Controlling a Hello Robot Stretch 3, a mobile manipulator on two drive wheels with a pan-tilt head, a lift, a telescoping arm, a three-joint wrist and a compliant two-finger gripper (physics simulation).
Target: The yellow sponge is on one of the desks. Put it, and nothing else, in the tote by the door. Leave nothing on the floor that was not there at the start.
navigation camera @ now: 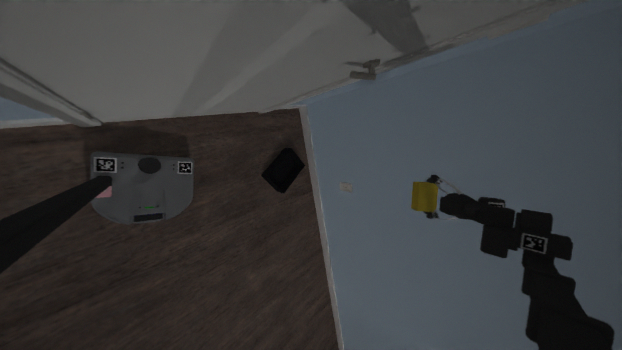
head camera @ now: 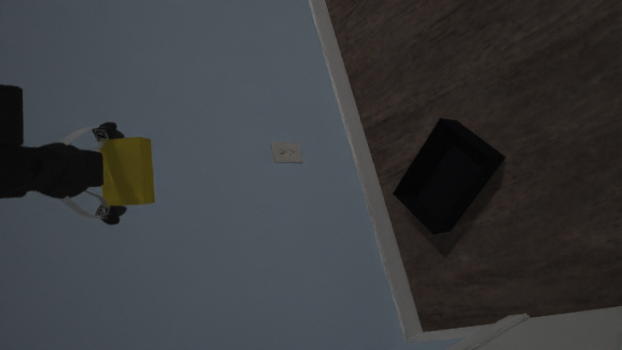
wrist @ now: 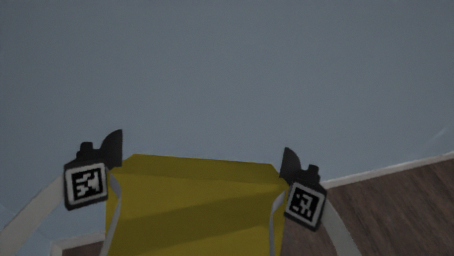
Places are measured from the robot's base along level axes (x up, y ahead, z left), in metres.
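Pixels of known places: gripper, fingertip midpoint: [navigation camera: 429,195] [head camera: 115,173]; robot's base at its link origin: [navigation camera: 149,164].
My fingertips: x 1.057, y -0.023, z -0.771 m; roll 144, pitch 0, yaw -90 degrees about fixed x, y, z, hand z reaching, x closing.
Note:
Ahead of a thing's pixels: the offset from my fingertips to its top centre. "pt": to the spot under its first point. Level surfaces: height alone.
The yellow sponge {dz +0.040, dx +0.035, dy -0.001 m} [head camera: 131,172] [navigation camera: 424,197] [wrist: 195,210] is a thick block held between the two fingertips of my gripper [head camera: 112,172] [navigation camera: 432,197] [wrist: 203,158], which is shut on it. In the wrist view the fingertips press its left and right sides, and its lower part is cut off by the frame. The black tote {dz -0.023, dx -0.956, dy +0.024 m} [head camera: 450,175] [navigation camera: 283,170] stands on the floor near the wall's base, turned at an angle, with its open top up. In the head camera view the sponge is well to the left of the tote, in front of the blue wall. The tote does not show in the wrist view.
A blue wall [head camera: 225,260] [navigation camera: 390,280] [wrist: 225,75] with an outlet plate {dz -0.382, dx -0.599, dy -0.075 m} [head camera: 287,152] [navigation camera: 346,187] meets the dark wood floor {dx -1.057 m} [head camera: 550,75] [navigation camera: 225,280] at a white baseboard [head camera: 350,120]. A pale door [navigation camera: 200,50] with a handle {pt dz +0.200, dx -0.182, dy +0.434 m} [navigation camera: 367,70] is beside the tote. My base [navigation camera: 142,190] is on the floor.

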